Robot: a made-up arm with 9 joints. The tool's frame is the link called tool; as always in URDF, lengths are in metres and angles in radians. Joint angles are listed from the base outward. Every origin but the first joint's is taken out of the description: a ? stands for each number. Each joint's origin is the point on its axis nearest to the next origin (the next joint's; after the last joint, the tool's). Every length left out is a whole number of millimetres.
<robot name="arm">
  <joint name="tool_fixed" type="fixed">
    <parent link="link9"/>
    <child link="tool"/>
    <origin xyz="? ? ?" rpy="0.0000 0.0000 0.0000"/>
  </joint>
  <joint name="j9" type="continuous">
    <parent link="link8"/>
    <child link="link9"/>
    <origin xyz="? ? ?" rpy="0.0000 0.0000 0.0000"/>
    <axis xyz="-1 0 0"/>
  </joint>
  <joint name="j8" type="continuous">
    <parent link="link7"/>
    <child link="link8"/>
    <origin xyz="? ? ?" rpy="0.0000 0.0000 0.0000"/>
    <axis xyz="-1 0 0"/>
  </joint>
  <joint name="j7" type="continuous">
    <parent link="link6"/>
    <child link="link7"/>
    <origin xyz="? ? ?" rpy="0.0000 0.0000 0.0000"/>
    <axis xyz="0 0 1"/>
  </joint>
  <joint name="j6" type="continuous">
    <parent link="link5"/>
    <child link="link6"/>
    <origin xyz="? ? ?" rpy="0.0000 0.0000 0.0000"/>
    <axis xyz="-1 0 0"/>
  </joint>
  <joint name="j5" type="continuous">
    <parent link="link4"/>
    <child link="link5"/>
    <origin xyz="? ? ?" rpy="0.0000 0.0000 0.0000"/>
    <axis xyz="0 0 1"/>
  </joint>
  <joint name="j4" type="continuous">
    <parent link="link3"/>
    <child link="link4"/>
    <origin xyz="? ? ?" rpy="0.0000 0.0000 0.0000"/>
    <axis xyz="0 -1 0"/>
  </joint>
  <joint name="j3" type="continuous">
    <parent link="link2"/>
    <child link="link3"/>
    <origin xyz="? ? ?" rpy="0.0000 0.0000 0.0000"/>
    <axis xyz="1 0 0"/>
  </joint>
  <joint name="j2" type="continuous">
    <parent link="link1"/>
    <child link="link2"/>
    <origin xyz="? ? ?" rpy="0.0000 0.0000 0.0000"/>
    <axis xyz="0 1 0"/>
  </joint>
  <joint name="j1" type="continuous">
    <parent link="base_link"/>
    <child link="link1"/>
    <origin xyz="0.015 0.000 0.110" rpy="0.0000 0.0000 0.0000"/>
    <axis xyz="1 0 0"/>
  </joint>
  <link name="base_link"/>
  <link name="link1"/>
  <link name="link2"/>
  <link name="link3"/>
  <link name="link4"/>
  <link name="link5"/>
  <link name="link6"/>
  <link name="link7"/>
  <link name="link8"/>
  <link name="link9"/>
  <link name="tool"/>
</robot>
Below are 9 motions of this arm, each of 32 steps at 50 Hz.
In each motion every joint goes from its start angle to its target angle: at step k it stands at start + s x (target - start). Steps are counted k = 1, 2, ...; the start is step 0. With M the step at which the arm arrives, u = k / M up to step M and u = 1 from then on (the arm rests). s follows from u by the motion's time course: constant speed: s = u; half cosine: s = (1 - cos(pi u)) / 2; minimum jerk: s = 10 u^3 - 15 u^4 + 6 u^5.
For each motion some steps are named. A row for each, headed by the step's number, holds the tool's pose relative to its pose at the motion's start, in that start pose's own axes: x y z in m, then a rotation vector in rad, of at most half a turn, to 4 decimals.
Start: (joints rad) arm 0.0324 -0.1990 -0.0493 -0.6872 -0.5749 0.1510 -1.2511 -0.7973 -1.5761
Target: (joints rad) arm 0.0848 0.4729 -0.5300 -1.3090 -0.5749 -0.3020 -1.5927 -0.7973 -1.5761
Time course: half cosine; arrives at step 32
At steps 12, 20, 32:
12: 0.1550 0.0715 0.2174 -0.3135 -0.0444 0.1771
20: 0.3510 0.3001 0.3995 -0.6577 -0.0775 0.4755
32: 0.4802 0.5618 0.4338 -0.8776 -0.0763 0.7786

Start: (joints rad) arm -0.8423 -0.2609 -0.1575 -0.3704 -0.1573 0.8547 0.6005 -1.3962 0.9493
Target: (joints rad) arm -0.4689 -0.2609 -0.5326 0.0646 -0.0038 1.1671 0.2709 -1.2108 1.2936
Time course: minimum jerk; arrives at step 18
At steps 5, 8, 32:
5: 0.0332 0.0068 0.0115 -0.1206 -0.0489 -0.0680
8: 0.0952 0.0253 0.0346 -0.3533 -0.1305 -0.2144
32: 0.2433 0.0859 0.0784 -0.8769 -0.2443 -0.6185

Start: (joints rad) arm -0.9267 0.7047 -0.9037 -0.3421 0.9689 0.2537 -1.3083 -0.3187 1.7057
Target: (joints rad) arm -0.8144 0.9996 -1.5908 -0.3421 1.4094 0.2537 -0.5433 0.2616 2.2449
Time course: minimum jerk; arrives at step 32
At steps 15, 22, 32:
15: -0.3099 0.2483 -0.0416 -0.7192 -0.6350 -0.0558
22: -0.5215 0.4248 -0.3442 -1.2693 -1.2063 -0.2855
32: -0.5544 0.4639 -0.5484 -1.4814 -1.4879 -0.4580

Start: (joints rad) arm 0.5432 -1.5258 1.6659 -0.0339 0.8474 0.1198 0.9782 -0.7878 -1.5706
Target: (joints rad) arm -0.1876 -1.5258 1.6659 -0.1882 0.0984 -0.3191 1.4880 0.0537 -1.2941
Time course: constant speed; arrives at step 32
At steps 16, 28, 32:
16: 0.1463 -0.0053 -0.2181 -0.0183 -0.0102 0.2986
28: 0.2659 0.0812 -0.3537 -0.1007 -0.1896 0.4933
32: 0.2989 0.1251 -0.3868 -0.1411 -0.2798 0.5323

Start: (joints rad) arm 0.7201 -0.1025 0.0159 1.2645 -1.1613 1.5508 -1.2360 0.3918 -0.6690
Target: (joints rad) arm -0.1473 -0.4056 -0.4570 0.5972 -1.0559 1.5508 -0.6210 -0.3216 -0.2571
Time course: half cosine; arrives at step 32
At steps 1, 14, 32:
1: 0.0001 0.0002 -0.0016 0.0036 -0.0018 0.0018
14: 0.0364 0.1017 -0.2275 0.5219 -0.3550 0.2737
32: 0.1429 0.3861 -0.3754 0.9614 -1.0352 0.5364

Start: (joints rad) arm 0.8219 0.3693 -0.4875 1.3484 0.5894 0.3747 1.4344 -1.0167 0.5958
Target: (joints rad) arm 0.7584 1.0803 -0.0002 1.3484 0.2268 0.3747 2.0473 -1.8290 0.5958
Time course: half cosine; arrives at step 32
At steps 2, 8, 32:
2: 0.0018 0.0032 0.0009 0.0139 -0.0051 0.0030
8: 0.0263 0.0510 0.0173 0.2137 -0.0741 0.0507
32: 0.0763 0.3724 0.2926 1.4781 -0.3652 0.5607

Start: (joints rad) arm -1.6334 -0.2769 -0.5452 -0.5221 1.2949 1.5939 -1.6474 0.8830 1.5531
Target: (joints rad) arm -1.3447 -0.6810 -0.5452 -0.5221 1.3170 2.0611 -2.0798 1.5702 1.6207
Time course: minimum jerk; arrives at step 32
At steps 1, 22, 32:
1: 0.0001 0.0000 0.0000 -0.0002 0.0003 0.0001
22: 0.3816 0.0678 -0.0636 -0.6190 0.7870 0.4252
32: 0.4360 0.0918 -0.1118 -0.7331 0.9306 0.5686

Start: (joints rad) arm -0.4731 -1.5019 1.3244 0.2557 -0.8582 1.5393 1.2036 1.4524 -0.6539
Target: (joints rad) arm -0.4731 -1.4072 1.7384 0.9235 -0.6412 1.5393 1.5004 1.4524 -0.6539
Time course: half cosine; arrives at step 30
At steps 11, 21, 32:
11: -0.0423 -0.0481 -0.0005 0.0705 -0.1653 -0.1199
21: -0.1048 -0.1380 -0.0168 0.1889 -0.3771 -0.3424
32: -0.1275 -0.1788 -0.0297 0.2386 -0.4379 -0.4397

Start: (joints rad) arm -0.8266 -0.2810 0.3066 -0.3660 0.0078 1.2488 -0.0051 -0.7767 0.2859
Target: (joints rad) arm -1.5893 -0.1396 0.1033 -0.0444 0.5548 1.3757 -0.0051 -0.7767 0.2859
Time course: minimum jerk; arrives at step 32
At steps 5, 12, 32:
5: 0.0041 0.0017 -0.0106 -0.0315 -0.0100 0.0057
12: 0.0357 0.0020 -0.1002 -0.2951 -0.0866 0.0675
32: 0.1042 -0.1323 -0.3322 -1.0847 -0.2319 0.4090

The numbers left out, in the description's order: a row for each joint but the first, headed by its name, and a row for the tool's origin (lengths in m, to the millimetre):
tool: 0.000 -0.287 0.039
j9: 0.000 0.080 -0.120
j8: -0.014 0.309 0.000
j7: 0.000 -0.299 0.041
j6: -0.051 0.045 0.000
j5: -0.191 0.000 -0.380
j4: 0.000 0.390 0.029
j3: 0.126 0.000 -0.058
j2: 0.000 -0.039 0.052

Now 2 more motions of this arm.
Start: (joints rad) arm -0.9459 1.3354 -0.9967 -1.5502 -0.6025 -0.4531 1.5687 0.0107 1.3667
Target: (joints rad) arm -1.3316 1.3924 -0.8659 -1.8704 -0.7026 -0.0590 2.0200 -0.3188 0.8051
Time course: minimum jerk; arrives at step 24
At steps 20, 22, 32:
20: 0.1517 -0.4829 -0.0809 1.5428 0.1028 0.5677
22: 0.1563 -0.4936 -0.0863 1.5951 0.1081 0.5845
32: 0.1570 -0.4954 -0.0872 1.6038 0.1090 0.5874

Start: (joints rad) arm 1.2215 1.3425 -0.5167 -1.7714 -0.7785 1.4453 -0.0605 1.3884 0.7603
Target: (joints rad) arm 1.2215 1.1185 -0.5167 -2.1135 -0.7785 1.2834 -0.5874 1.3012 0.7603
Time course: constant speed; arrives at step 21
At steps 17, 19, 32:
17: 0.0952 0.0792 -0.0756 0.1742 0.2250 0.1675
19: 0.1064 0.0909 -0.0848 0.1935 0.2510 0.1884
32: 0.1176 0.1031 -0.0941 0.2125 0.2769 0.2094

